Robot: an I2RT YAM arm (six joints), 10 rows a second.
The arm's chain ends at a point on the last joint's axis. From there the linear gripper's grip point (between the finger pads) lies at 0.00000 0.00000 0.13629 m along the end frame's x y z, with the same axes.
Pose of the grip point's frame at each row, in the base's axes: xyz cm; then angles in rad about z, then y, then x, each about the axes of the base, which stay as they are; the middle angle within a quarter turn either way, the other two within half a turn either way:
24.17 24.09 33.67 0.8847 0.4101 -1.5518
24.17 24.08 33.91 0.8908 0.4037 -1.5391
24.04 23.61 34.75 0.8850 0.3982 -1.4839
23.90 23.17 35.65 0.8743 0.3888 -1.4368
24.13 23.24 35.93 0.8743 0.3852 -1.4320
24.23 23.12 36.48 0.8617 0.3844 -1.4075
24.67 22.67 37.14 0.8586 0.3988 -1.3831
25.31 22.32 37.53 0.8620 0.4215 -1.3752
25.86 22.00 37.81 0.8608 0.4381 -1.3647
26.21 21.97 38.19 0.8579 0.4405 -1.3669
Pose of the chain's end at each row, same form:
18.74 11.59 33.43 0.8847 0.4101 -1.5518
18.82 11.55 33.51 0.8908 0.4037 -1.5391
18.76 11.09 33.66 0.8850 0.3982 -1.4839
18.73 10.67 33.97 0.8743 0.3888 -1.4368
19.01 10.73 34.18 0.8743 0.3852 -1.4320
19.12 10.65 34.43 0.8617 0.3844 -1.4075
19.38 10.33 34.80 0.8586 0.3988 -1.3831
19.73 10.12 35.11 0.8620 0.4215 -1.3752
20.08 9.92 35.28 0.8608 0.4381 -1.3647
20.40 9.90 35.69 0.8579 0.4405 -1.3669

